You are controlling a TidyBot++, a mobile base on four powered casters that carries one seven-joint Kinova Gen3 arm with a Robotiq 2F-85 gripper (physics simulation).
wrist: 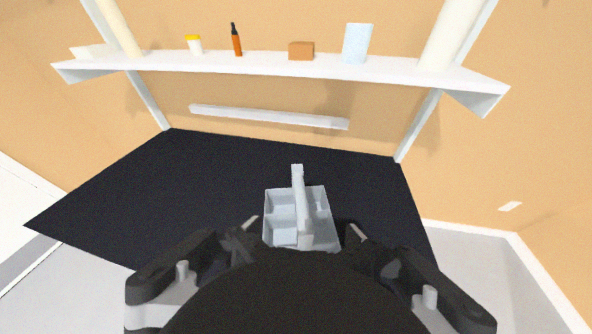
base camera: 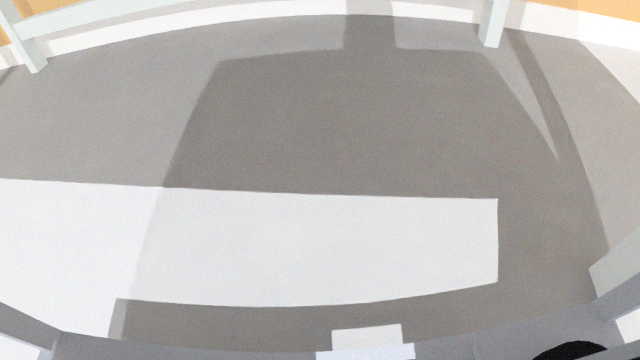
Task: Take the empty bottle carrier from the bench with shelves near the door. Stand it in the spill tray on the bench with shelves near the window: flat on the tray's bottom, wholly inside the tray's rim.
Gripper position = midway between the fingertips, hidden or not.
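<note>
There is a grey bottle carrier [wrist: 299,217] that I can see, although in the base camera view the carrier is out of frame. And here too is my own gripper [wrist: 302,229].
</note>
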